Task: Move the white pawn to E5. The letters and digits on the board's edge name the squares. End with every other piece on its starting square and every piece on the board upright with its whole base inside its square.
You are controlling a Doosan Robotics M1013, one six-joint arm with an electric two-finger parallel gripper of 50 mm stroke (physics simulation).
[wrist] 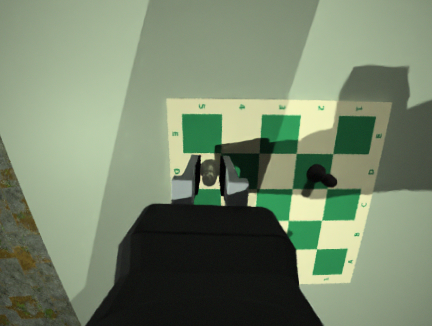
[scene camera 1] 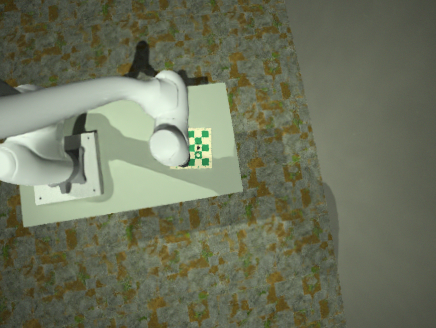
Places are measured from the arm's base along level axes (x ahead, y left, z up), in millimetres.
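Pixels of known places: gripper, fingertip midpoint: (wrist: 210,167); arm's base, origin of the base link: (scene camera 1: 67,167).
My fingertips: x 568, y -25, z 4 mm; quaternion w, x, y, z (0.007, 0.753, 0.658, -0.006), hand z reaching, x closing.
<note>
Ahead of a thing's pixels: the offset from my fingertips to its top centre. "spot": to the spot under its first point.
The white pawn @[2 mm ahead, 0 mm left, 31 mm up] (wrist: 209,175) looks grey in shadow between the fingertips in the wrist view. My gripper (wrist: 210,167) is shut on it and holds it over the board (wrist: 175,106) (scene camera 1: 208,167), seen against light square D5. How high its base is cannot be told. Green square E5 @[spot: 27 mm back, 6 mm right, 27 mm down] (wrist: 202,133) lies just beyond the fingers, with no piece on it. In scene camera 1 the arm's wrist hides the pawn and fingers.
A black piece @[23 mm ahead, 108 mm left, 5 mm up] (wrist: 316,173) stands upright on D2. In scene camera 1 another black piece @[95 mm ahead, 59 mm left, 5 mm up] (scene camera 1: 198,148) and a pale piece @[89 mm ahead, 22 mm left, 17 mm up] (scene camera 1: 198,155) stand close together on the board. The gripper body hides much of rows A to C in the wrist view.
</note>
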